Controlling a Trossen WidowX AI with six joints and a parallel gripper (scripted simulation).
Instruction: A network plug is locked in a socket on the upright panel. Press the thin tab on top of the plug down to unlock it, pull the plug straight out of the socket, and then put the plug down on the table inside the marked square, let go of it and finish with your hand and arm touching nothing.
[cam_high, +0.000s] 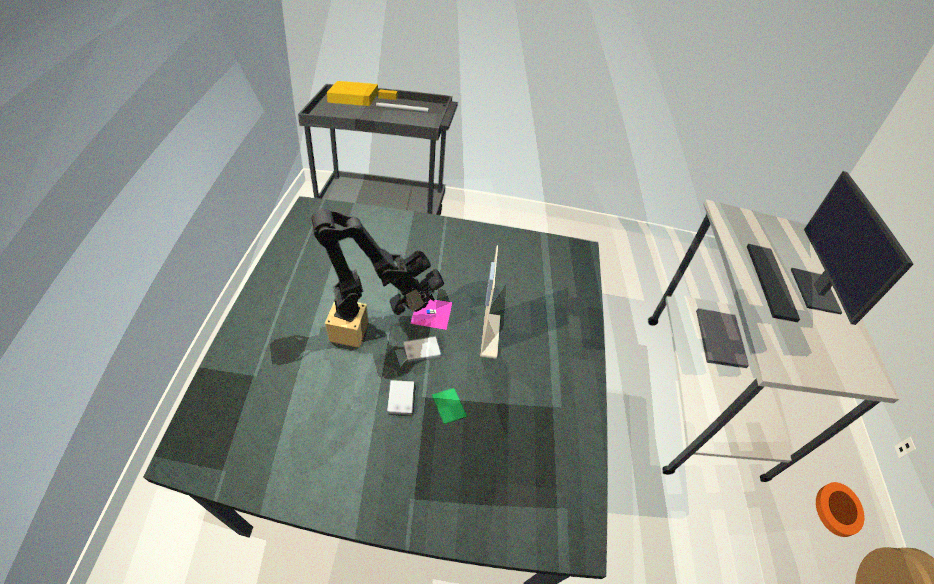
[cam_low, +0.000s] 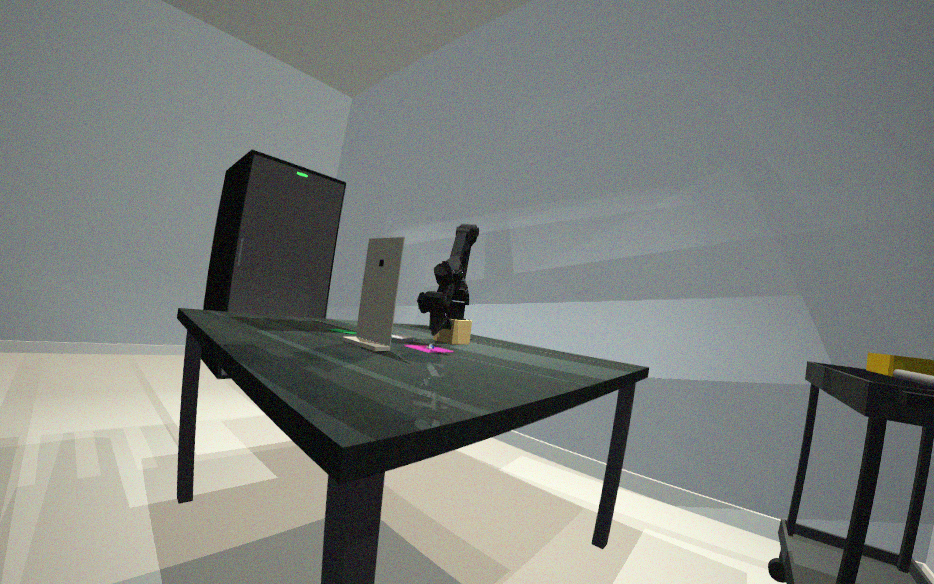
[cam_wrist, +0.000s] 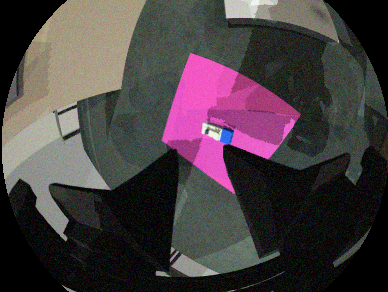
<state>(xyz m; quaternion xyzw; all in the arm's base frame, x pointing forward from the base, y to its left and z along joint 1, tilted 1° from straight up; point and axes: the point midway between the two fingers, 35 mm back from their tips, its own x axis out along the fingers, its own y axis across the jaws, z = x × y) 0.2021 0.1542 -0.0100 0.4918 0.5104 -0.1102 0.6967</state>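
My gripper tip is 5 cm above the network plug, 1 cm to the right of it and 1 cm short of it. Also, from my gripper tip: green patch 31 cm to the right, 18 cm ahead, 5 cm below; then beige panel 20 cm ahead, 9 cm above, 2 cm to the right; then magenta marked square 5 cm below, 1 cm to the left, 1 cm ahead.
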